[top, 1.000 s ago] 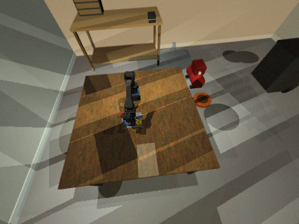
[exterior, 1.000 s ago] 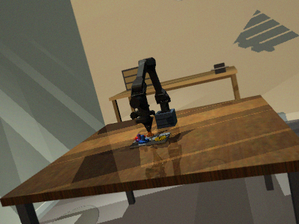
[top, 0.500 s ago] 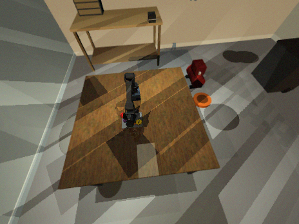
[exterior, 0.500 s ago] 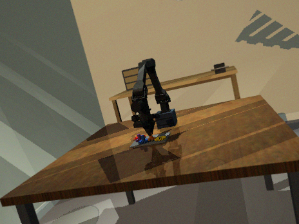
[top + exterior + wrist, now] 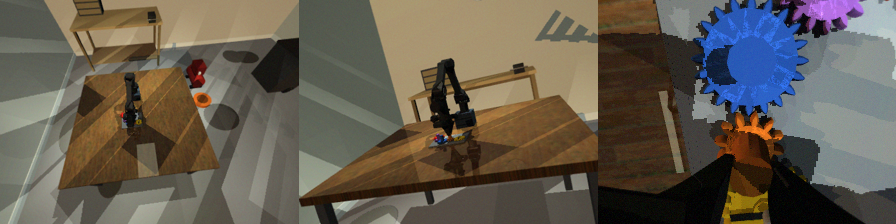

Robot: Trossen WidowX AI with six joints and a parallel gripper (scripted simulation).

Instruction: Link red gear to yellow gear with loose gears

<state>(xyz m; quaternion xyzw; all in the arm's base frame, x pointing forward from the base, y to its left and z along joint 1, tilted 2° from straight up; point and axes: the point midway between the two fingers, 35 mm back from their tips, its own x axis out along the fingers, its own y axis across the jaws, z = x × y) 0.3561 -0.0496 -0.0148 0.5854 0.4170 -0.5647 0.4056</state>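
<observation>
Right now my gripper tip is 5 cm to the left of the blue gear, 2 cm above it and 1 cm past it. From my gripper tip the other things lie so: purple gear 8 cm to the right, 5 cm behind, 2 cm below; yellow gear 5 cm to the left, 3 cm below, 1 cm behind; orange gear 1 cm below.
</observation>
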